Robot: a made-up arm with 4 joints. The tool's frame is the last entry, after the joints.
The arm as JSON. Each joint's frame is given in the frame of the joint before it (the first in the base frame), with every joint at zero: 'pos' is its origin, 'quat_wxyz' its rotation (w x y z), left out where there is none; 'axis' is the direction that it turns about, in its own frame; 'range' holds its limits. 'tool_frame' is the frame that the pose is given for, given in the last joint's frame.
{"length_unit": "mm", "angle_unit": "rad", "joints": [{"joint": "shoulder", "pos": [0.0, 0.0, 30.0], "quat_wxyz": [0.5, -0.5, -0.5, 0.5], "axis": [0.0, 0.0, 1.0], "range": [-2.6, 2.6]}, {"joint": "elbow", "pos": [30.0, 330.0, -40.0], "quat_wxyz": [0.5, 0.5, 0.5, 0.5], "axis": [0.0, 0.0, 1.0], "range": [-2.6, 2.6]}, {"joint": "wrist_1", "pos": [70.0, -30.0, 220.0], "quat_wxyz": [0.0, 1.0, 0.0, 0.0], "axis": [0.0, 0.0, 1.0], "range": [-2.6, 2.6]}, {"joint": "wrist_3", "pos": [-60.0, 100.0, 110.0], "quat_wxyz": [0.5, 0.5, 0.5, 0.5], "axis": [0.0, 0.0, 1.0], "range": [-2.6, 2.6]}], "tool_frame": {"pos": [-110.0, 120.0, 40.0], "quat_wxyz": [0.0, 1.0, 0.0, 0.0]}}
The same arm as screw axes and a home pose.
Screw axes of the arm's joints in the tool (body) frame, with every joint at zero. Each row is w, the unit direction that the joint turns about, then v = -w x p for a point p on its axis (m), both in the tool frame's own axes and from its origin. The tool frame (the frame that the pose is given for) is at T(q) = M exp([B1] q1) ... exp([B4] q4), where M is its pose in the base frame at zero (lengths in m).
B1 = (-1, 0, 0, 0, -0.38, -0.02)
B2 = (0, 1, 0, -0.05, 0, -0.02)
B3 = (0, -1, 0, -0.02, 0, -0.01)
B4 = (0, 0, -1, -0.12, 0.11, 0)
M: xyz 0.06 0.02 -0.35 (m) rpy 0 0 0 (rad, as in URDF)
Joint limits (rad, base to tool): -2.6..2.6 -2.6..2.6 -2.6..2.6 -2.6..2.6

